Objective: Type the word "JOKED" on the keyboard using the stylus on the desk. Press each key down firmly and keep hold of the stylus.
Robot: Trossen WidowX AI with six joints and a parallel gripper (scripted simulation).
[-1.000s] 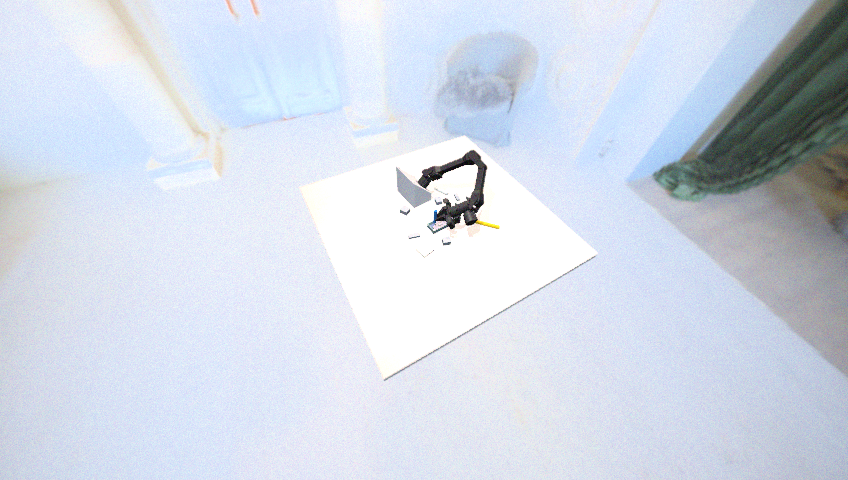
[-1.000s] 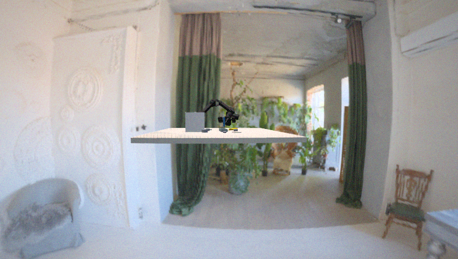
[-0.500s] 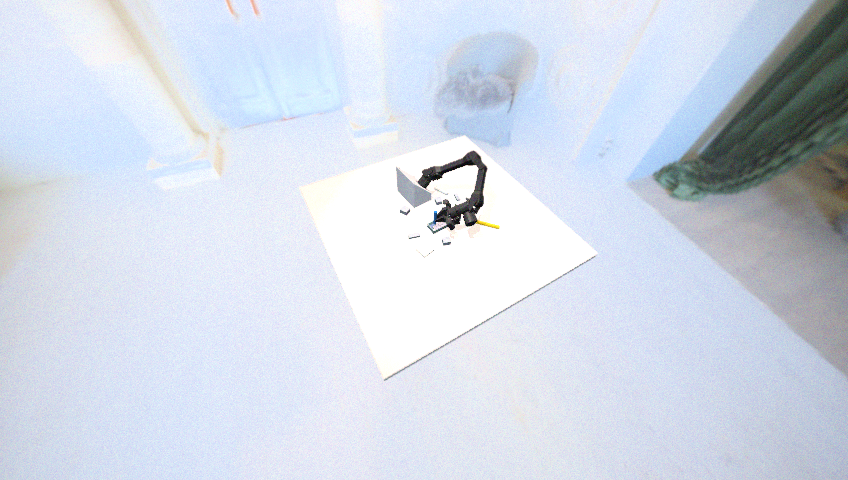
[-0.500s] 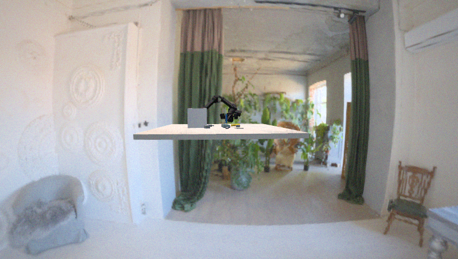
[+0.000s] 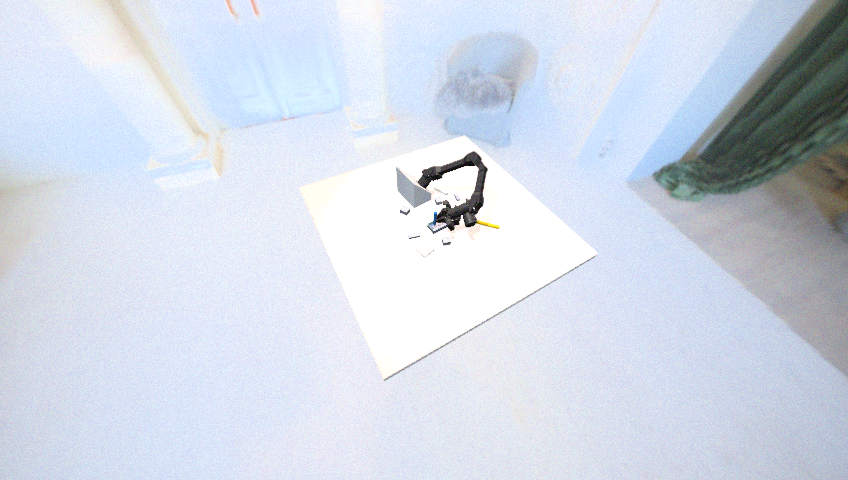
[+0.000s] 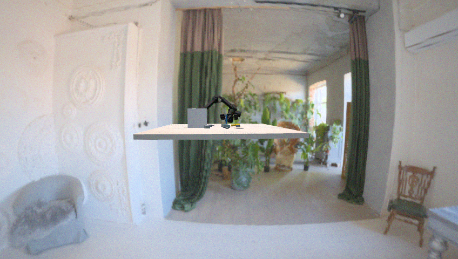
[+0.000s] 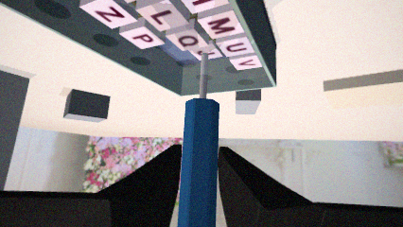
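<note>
My gripper tip is now 60 mm above the J key. From my gripper tip the other things lie so: blue stylus 10 mm below; yellow stick 290 mm to the left, 120 mm ahead, 60 mm below; beige pad 120 mm to the right, 110 mm ahead, 60 mm below.
</note>
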